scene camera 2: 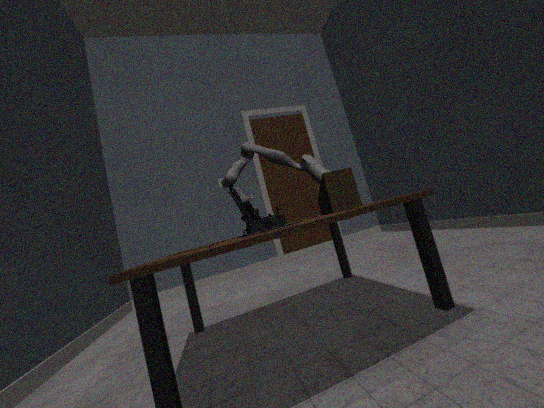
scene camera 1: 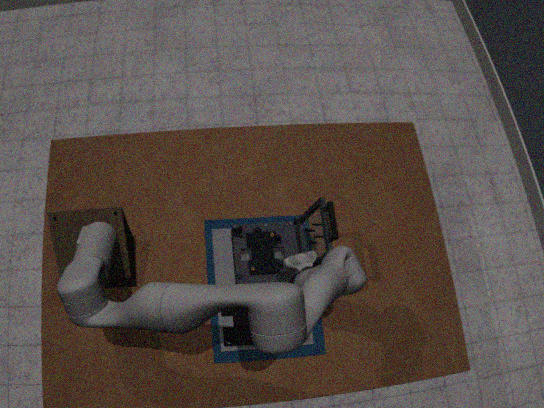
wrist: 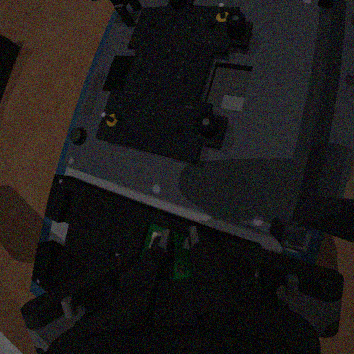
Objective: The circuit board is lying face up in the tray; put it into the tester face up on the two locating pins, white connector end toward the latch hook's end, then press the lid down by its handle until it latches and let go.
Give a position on a tester lid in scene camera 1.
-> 313, 228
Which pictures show the green circuit board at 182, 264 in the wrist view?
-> The wrist view only.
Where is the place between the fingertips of my gripper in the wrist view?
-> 180, 238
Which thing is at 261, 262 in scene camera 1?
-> A tester plate.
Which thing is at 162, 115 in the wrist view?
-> A tester plate.
